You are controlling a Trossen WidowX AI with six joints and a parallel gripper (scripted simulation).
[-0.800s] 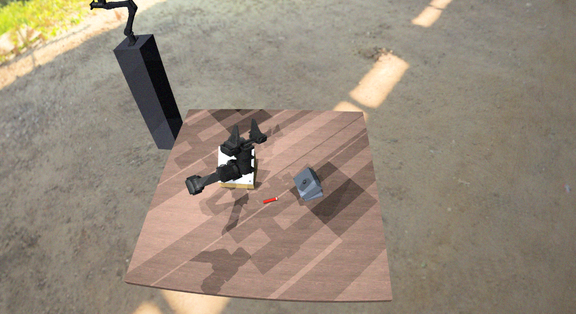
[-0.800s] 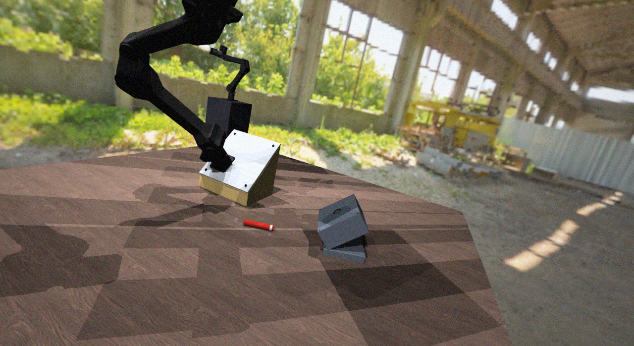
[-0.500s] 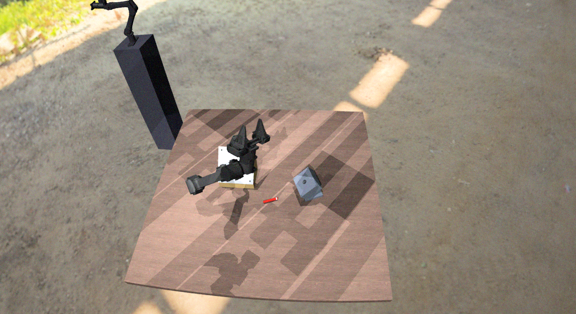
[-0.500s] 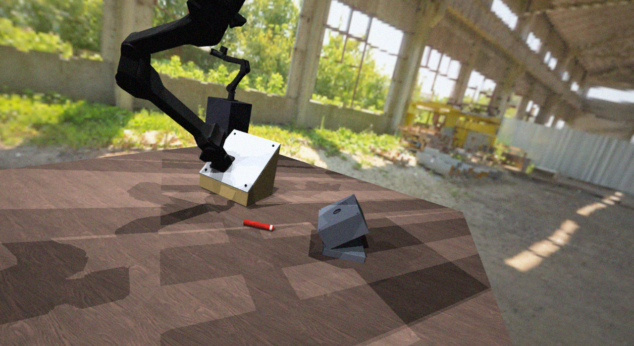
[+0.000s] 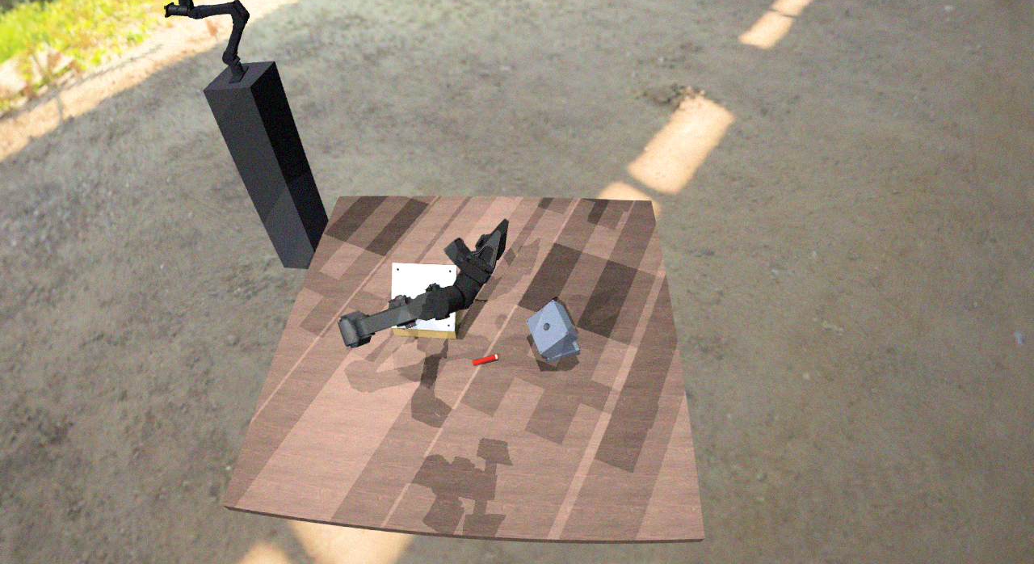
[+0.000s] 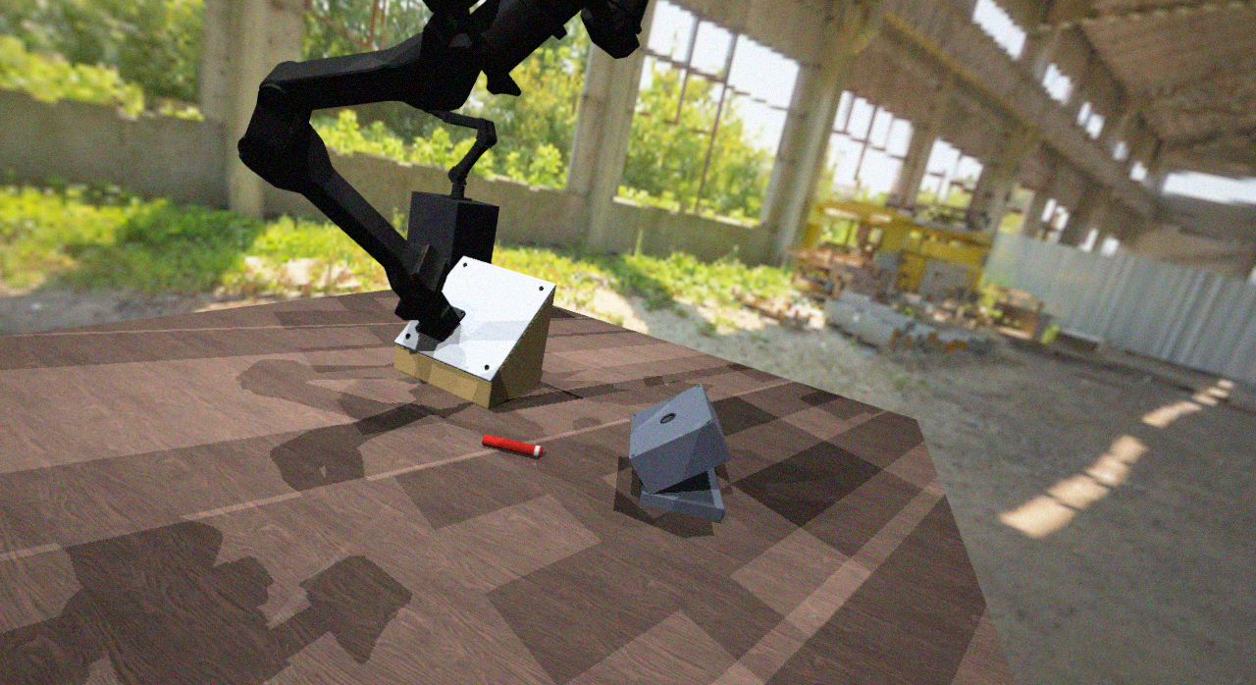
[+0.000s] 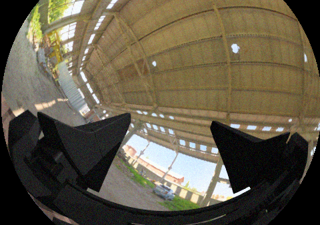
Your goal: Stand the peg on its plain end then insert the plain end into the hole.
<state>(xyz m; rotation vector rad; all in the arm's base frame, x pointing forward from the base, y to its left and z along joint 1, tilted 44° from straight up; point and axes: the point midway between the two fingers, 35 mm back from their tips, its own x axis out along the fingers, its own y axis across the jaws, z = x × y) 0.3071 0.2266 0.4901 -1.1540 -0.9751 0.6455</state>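
Right now the red peg is 70 mm behind my gripper tip, 60 mm to the left of it and 610 mm below it. From my gripper tip the other things lie so: grey sloped panel (110 mm ahead, 140 mm to the left, 550 mm below).
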